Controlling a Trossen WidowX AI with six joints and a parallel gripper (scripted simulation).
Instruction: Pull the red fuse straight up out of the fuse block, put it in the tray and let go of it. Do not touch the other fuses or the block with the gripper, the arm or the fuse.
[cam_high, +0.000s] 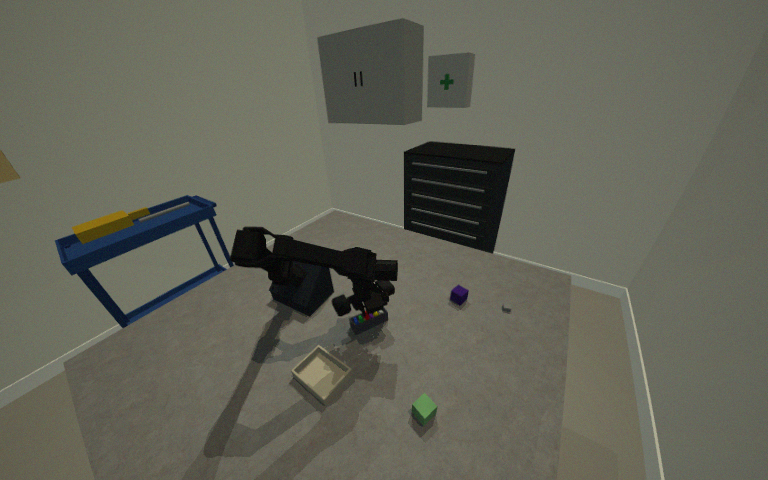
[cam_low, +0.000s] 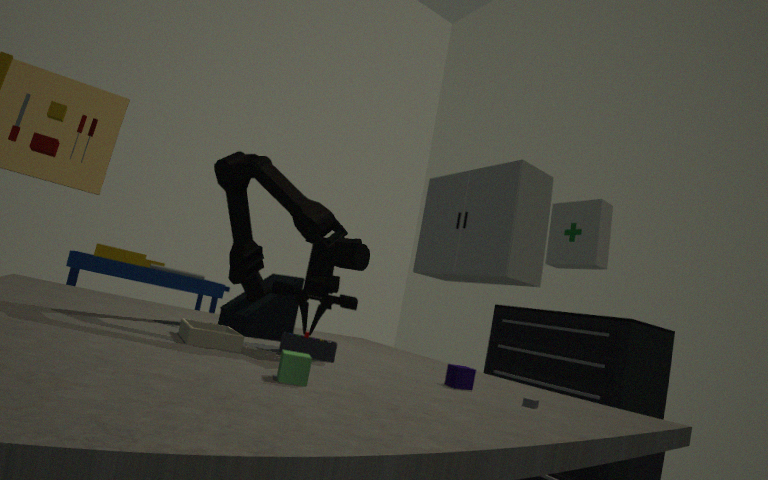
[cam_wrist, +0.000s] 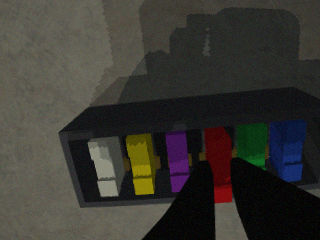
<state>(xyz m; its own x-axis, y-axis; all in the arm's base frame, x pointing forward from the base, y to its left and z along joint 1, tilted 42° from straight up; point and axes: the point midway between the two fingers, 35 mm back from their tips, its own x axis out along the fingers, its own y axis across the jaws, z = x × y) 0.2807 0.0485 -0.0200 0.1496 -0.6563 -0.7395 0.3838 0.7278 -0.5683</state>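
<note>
My gripper tip is now 20 mm short of the beige tray, 210 mm to the left of it and 40 mm above it. Round my gripper tip: purple cube 200 mm ahead, 280 mm to the left, 20 mm below; then green cube 290 mm ahead, 130 mm to the right, 30 mm below; then red fuse 10 mm below.
</note>
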